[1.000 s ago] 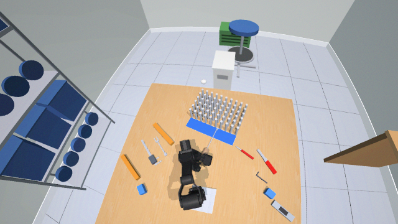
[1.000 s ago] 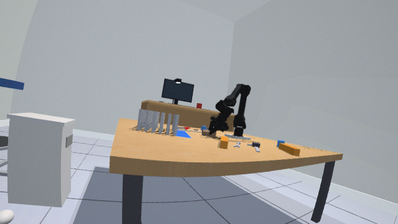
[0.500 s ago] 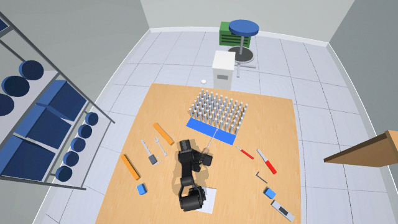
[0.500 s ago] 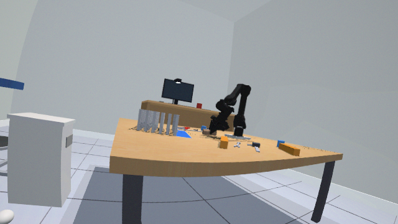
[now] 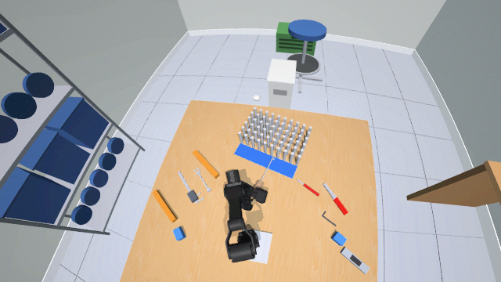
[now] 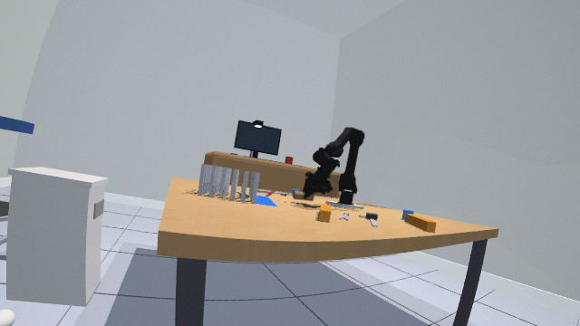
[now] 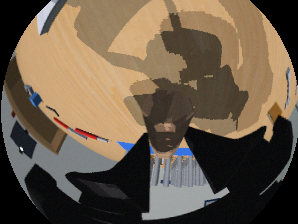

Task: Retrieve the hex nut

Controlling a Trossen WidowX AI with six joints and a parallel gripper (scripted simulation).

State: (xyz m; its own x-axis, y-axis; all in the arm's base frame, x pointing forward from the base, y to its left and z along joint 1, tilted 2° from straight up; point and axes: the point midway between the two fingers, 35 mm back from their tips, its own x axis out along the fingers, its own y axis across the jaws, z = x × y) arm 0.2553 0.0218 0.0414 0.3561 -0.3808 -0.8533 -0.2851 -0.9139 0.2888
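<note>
The brown-handled hook tool lies 100 mm ahead of my gripper tip, 30 mm to the right of it and 10 mm below it. The rest, counted from my gripper tip: red screwdriver 60 mm ahead, 250 mm to the right, 30 mm below; blue taped strip 190 mm ahead, 20 mm to the right, 30 mm below; small wrench 20 mm ahead, 320 mm to the left, 30 mm below.
</note>
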